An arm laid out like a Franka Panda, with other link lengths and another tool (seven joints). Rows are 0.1 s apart.
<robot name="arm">
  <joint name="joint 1" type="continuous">
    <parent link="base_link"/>
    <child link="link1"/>
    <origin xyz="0 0 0.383"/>
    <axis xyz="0 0 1"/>
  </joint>
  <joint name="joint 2" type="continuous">
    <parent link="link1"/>
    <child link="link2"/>
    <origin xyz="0 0 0" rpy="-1.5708 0 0"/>
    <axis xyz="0 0 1"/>
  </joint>
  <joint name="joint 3" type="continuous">
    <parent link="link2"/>
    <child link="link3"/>
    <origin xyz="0 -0.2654 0" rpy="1.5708 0 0"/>
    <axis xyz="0 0 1"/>
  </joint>
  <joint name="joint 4" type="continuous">
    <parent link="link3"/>
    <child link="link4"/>
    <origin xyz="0.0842 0 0" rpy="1.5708 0 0"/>
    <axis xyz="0 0 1"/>
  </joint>
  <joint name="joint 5" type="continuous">
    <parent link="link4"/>
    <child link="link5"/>
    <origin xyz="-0.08 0.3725 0" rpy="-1.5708 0 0"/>
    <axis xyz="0 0 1"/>
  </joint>
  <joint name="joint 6" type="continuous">
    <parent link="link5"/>
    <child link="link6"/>
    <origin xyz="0 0 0" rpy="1.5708 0 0"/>
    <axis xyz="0 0 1"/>
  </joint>
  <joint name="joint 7" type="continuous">
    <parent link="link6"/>
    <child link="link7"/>
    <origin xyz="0.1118 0 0" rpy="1.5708 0 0"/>
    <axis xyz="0 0 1"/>
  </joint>
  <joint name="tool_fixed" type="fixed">
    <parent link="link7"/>
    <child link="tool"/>
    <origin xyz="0.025 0.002 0.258" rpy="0 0.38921 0.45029"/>
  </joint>
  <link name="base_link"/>
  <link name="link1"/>
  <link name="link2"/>
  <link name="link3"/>
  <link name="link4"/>
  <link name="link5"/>
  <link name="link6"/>
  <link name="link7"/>
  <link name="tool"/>
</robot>
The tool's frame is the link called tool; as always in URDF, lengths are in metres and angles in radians. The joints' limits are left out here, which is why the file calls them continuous.
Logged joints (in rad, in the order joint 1, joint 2, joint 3, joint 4, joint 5, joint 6, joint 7), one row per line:
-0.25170, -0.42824, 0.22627, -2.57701, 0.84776, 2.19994, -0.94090
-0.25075, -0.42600, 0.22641, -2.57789, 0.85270, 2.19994, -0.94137
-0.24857, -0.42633, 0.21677, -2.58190, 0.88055, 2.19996, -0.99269
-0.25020, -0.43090, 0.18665, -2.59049, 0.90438, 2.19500, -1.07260
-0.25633, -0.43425, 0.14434, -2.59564, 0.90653, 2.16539, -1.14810
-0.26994, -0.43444, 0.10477, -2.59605, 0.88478, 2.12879, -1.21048
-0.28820, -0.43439, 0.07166, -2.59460, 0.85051, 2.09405, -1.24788
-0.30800, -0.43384, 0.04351, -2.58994, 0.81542, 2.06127, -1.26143
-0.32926, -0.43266, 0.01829, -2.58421, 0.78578, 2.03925, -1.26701
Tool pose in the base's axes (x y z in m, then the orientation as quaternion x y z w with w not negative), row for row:
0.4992, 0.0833, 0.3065, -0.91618, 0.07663, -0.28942, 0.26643
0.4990, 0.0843, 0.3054, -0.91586, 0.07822, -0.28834, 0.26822
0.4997, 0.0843, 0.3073, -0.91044, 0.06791, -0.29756, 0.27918
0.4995, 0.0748, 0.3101, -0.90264, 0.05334, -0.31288, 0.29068
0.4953, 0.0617, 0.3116, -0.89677, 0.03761, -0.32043, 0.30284
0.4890, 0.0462, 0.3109, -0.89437, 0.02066, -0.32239, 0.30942
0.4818, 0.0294, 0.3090, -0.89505, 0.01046, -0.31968, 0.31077
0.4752, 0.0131, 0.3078, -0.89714, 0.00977, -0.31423, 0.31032
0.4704, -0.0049, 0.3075, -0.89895, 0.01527, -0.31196, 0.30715
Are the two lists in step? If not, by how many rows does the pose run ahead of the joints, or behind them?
They are in step.
